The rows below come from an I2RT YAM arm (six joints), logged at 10 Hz.
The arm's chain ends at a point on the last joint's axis. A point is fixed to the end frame.
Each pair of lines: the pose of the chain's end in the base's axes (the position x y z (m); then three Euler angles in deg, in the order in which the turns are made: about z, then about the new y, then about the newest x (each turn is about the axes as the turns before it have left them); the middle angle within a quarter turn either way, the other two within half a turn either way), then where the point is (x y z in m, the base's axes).
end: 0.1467 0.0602 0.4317 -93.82 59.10 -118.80
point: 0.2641 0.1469 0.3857
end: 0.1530 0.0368 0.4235 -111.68 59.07 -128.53
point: 0.2789 0.1043 0.3686
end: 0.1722 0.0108 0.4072 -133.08 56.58 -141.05
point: 0.3012 0.0558 0.3382
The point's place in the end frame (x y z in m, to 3 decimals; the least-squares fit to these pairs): -0.009 0.038 0.148
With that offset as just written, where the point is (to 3 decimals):
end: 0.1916 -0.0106 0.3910 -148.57 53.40 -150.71
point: 0.318 0.021 0.310
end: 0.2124 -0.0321 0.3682 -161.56 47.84 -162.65
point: 0.328 -0.002 0.272
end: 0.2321 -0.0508 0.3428 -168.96 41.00 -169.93
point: 0.335 -0.019 0.234
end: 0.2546 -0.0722 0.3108 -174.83 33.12 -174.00
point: 0.342 -0.042 0.189
